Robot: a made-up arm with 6 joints. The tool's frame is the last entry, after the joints.
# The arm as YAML. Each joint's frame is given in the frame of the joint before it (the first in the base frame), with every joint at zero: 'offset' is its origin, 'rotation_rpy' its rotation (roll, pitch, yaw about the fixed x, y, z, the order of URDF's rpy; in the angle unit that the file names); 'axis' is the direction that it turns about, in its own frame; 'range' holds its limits. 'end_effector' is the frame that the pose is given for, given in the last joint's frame.
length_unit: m
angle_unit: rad
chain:
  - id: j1
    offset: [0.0, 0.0, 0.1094]
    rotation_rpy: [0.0, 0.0, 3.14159]
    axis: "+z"
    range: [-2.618, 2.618]
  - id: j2
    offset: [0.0, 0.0, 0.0]
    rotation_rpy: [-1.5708, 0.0, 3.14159]
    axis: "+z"
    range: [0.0, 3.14]
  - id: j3
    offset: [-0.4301, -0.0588, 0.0]
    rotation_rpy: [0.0, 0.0, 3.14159]
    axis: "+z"
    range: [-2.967, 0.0]
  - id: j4
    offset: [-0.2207, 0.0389, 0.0]
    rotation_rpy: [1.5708, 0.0, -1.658]
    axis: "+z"
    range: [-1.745, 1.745]
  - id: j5
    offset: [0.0, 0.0, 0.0]
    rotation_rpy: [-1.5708, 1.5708, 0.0]
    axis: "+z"
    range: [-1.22, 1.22]
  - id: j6
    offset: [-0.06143, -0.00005, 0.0]
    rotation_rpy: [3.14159, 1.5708, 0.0]
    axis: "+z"
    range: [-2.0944, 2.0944]
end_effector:
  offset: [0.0, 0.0, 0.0]
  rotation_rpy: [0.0, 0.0, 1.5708]
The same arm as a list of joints. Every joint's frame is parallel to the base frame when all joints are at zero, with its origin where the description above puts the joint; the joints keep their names.
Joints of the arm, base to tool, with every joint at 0 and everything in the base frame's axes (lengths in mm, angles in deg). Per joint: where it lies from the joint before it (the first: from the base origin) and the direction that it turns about. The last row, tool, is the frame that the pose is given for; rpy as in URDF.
j1: axis 0 0 1 offset 0 0 109.4
j2: axis 0 1 0 offset 0 0 0
j3: axis 0 1 0 offset -430.1 0 58.8
j4: axis 0.9962 0 0.0871 offset 220.7 0 38.9
j5: axis 0 1 0 offset 0 0 0
j6: axis 0.9962 0 0.0871 offset 61.2 0 5.3
tool: offset 0 0 0 rpy 0 85 0
Joint limits (deg, base to tool): -150..150 0..179.91 -170..0 -99.98..99.98 -69.9..69.9 -120..120

